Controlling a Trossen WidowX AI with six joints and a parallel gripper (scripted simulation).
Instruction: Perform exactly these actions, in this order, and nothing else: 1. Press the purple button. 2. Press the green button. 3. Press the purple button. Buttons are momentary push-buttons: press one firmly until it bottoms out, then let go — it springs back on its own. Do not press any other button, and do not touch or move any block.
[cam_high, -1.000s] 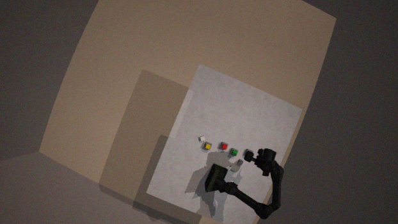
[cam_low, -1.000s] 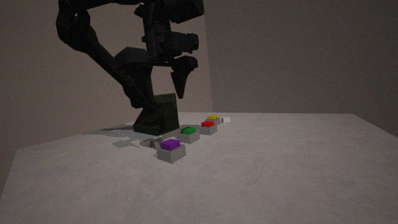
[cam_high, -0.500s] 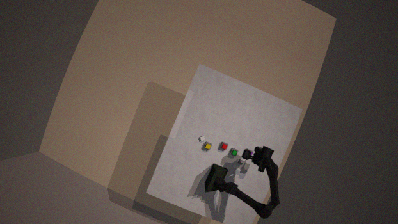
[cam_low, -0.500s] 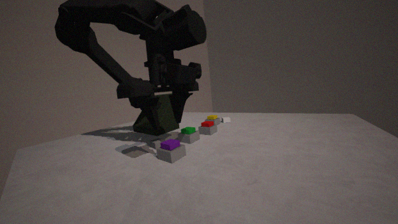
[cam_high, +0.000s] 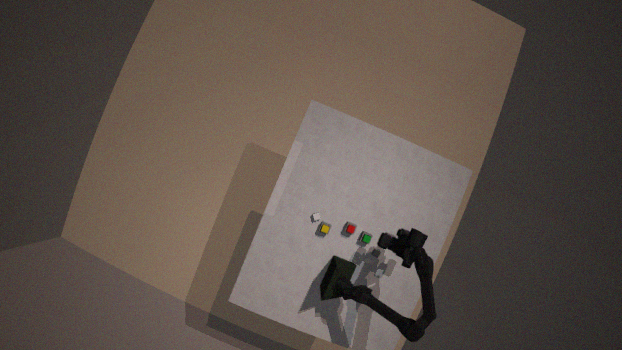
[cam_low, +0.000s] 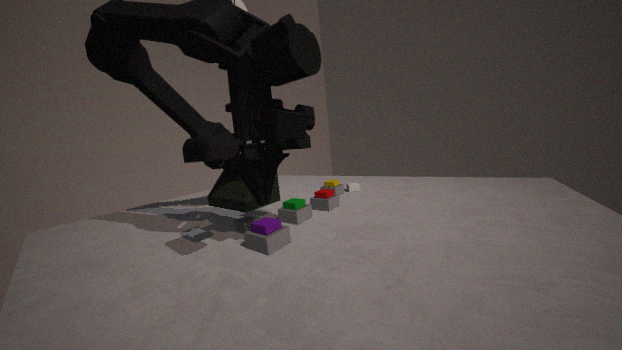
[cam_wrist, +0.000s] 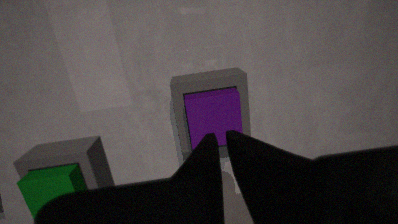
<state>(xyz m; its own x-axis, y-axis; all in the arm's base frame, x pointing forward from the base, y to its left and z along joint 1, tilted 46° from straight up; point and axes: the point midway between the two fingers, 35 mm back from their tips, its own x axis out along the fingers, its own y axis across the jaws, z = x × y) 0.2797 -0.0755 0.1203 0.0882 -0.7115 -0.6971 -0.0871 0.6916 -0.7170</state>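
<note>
Now: gripper tip 3 cm above the purple button. Round my gripper tip: green button: 11 cm to the left, 5 cm behind, 3 cm below; then red button: 20 cm to the left, 4 cm behind, 3 cm below; then small grey block: 9 cm behind, 6 cm below, 2 cm to the left.
</note>
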